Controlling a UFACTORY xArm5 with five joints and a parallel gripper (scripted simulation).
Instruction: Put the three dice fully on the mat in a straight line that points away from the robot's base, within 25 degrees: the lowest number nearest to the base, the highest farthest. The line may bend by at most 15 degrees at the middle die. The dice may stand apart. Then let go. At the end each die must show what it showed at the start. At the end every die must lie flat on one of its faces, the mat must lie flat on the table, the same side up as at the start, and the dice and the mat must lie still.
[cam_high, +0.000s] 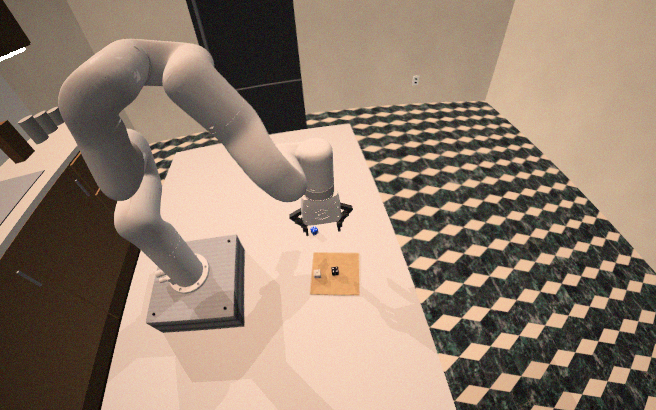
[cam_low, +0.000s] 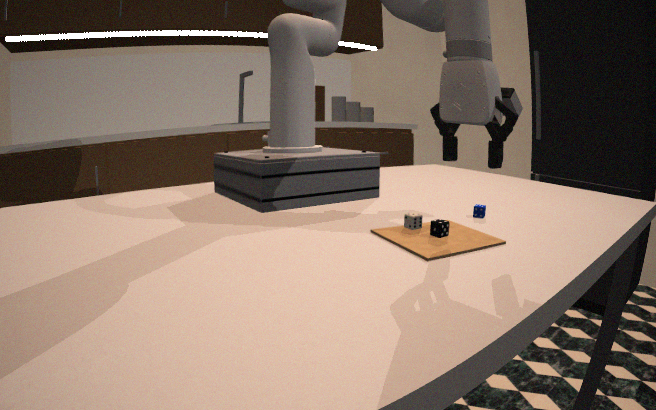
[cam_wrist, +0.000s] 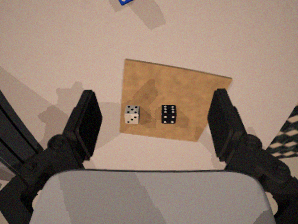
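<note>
The blue die is 9 cm below my hand, 7 cm to the left of it and 1 cm behind it. The rest, counted from my hand: black die (10 cm to the right, 9 cm below); then tan mat (10 cm to the right, 10 cm below); then white die (9 cm to the right, 9 cm below, 5 cm behind).
</note>
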